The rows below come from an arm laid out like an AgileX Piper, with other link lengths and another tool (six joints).
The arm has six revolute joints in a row. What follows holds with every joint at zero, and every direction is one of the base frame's.
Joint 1 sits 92.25 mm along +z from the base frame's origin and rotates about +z.
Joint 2 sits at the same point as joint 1 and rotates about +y.
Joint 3 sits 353 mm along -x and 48.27 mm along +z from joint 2 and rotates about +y.
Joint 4 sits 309.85 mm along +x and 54.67 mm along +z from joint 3 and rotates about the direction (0.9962, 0, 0.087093).
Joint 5 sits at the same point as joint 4 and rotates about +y.
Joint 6 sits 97.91 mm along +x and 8.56 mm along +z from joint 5 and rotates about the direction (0.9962, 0, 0.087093).
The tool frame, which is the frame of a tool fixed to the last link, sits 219.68 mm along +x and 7 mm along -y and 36.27 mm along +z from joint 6; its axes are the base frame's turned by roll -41.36, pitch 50.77 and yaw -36.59 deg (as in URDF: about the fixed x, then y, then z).
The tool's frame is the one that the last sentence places.
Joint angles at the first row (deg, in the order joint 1, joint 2, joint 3, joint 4, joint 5, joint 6):
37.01 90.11 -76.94 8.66 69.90 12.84
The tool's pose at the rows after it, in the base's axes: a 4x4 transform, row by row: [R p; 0 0 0 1], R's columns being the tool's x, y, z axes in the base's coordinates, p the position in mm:
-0.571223 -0.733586 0.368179 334.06; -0.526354 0.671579 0.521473 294.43; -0.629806 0.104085 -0.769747 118.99; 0 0 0 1
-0.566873 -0.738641 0.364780 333.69; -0.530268 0.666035 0.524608 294.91; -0.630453 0.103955 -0.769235 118.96; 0 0 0 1
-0.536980 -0.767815 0.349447 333.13; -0.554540 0.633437 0.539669 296.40; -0.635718 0.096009 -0.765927 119.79; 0 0 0 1
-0.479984 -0.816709 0.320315 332.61; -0.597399 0.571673 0.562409 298.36; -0.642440 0.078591 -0.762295 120.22; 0 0 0 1
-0.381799 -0.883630 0.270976 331.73; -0.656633 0.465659 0.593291 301.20; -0.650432 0.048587 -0.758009 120.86; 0 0 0 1
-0.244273 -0.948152 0.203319 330.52; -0.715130 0.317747 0.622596 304.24; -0.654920 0.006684 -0.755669 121.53; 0 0 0 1
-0.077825 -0.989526 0.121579 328.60; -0.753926 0.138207 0.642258 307.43; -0.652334 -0.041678 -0.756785 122.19; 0 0 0 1
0.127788 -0.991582 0.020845 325.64; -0.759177 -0.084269 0.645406 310.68; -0.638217 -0.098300 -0.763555 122.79; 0 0 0 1
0.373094 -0.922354 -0.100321 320.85; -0.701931 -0.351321 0.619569 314.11; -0.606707 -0.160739 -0.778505 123.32; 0 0 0 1
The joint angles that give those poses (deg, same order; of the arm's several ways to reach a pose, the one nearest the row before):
37.01 90.11 -76.89 8.66 69.90 12.85
37.01 90.11 -76.87 8.76 69.90 12.39
37.01 90.04 -76.88 8.93 69.90 9.80
37.01 90.04 -76.87 9.05 69.90 5.13
37.01 90.04 -76.88 9.19 69.90 -2.31
37.01 90.04 -76.88 9.25 69.90 -11.89
37.01 90.04 -76.88 9.30 69.90 -22.84
37.01 90.04 -76.87 9.34 69.90 -36.03
37.01 90.04 -76.88 9.48 69.90 -52.34

